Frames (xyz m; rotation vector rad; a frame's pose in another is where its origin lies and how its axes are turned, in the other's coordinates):
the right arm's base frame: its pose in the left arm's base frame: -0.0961 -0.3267 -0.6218 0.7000 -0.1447 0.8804
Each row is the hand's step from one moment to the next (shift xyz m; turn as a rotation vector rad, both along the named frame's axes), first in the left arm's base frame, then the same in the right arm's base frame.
Working: the left arm's base frame: its pose in the right arm's base frame: 0.5206 0.3815 0.2933 -0.7000 0.1447 -0.8804

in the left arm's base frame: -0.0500 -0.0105 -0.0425 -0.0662 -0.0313 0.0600
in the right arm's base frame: -0.0557 0.0116 -0.0343 -0.0396 0.0662 0.0549
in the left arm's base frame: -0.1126 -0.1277 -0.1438 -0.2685 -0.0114 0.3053
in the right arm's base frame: -0.2128 -0.0431 -0.0502 -0.0604 0.3495 0.1991
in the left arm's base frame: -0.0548 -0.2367 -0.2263 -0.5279 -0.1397 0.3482
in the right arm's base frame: -0.2797 -0.1749 -0.0373 -0.2947 0.5098 0.2696
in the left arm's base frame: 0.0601 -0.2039 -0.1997 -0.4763 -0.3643 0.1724
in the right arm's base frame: -0.1738 -0.2335 -0.0186 -0.4783 0.2858 0.2808
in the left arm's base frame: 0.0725 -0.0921 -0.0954 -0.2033 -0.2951 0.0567
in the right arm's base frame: -0.0514 -0.1420 -0.0051 -0.3026 0.0531 0.1929
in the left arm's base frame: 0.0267 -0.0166 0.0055 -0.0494 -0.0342 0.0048
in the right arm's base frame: 0.0084 -0.0244 0.0188 -0.0524 0.0246 0.0168
